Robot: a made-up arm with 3 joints. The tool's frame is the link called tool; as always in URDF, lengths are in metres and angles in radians.
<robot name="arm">
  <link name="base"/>
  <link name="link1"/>
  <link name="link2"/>
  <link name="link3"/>
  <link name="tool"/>
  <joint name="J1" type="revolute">
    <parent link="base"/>
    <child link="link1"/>
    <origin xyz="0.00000 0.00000 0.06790"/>
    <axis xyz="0 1 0"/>
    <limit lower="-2.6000" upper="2.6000" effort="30" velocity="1.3"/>
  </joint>
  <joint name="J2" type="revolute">
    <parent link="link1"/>
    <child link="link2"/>
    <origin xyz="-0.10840 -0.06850 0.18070"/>
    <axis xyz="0 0 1"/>
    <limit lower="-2.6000" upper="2.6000" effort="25" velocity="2.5"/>
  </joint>
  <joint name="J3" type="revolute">
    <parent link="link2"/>
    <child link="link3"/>
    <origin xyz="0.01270 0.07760 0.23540"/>
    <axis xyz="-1 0 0"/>
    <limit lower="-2.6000" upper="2.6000" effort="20" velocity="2.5"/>
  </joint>
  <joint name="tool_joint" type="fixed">
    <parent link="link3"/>
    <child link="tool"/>
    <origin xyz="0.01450 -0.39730 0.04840"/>
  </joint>
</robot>
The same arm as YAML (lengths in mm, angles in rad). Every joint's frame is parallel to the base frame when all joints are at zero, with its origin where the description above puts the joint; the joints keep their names.
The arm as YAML. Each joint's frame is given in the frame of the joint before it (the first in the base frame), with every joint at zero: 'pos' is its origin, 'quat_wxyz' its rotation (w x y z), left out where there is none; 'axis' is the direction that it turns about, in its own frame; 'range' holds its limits. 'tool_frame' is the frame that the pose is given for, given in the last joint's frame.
length_unit: mm
angle_unit: rad
joints:
  - joint: J1
    pos: [0.0, 0.0, 67.9]
    axis: [0.0, 1.0, 0.0]
    range: [-2.6, 2.6]
  - joint: J2
    pos: [-108.4, -68.5, 180.7]
    axis: [0.0, 0.0, 1.0]
    range: [-2.6, 2.6]
  - joint: J3
    pos: [12.7, 77.6, 235.4]
    axis: [-1.0, 0.0, 0.0]
    range: [-2.6, 2.6]
tool_frame:
  pos: [14.5, -397.3, 48.4]

